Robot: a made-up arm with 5 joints.
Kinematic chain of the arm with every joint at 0, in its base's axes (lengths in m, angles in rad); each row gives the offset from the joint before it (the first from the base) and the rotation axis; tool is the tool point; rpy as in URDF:
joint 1: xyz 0 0 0.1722 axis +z
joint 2: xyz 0 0 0 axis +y
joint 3: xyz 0.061 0 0.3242 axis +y
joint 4: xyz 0.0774 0 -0.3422 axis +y
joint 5: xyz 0.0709 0 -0.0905 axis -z
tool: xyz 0 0 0 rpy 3.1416 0 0
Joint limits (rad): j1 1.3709..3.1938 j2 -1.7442..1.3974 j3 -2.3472..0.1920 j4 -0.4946..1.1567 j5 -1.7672..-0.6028
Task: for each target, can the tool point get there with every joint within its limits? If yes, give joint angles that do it. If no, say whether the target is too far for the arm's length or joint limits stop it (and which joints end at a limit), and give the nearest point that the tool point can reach.
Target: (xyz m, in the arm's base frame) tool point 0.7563 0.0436 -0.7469
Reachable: no: too far | nearest point 0.0518 0.2557 -0.2926 | short by 0.865 m
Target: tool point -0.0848 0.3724 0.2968
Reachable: yes | joints 1.7948 -0.2346 -0.4814 -0.2115 -0.6951
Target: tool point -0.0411 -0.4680 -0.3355
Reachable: no: joint limits stop it (at a limit: joint 1, joint 2) | nearest point -0.1132 -0.0059 -0.2444 | short by 0.476 m
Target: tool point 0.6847 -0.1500 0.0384
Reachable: no: joint limits stop it (at a limit: joint 2, joint 3, joint 4) | nearest point 0.7345 -0.1609 0.2536 | short by 0.221 m
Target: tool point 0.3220 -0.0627 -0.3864
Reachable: no: joint limits stop it (at a limit: joint 1, joint 2) | nearest point 0.0185 0.0912 -0.2331 | short by 0.373 m
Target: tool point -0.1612 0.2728 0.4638
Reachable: yes | joints 2.1046 -0.5789 -0.5668 -0.2842 -0.8204
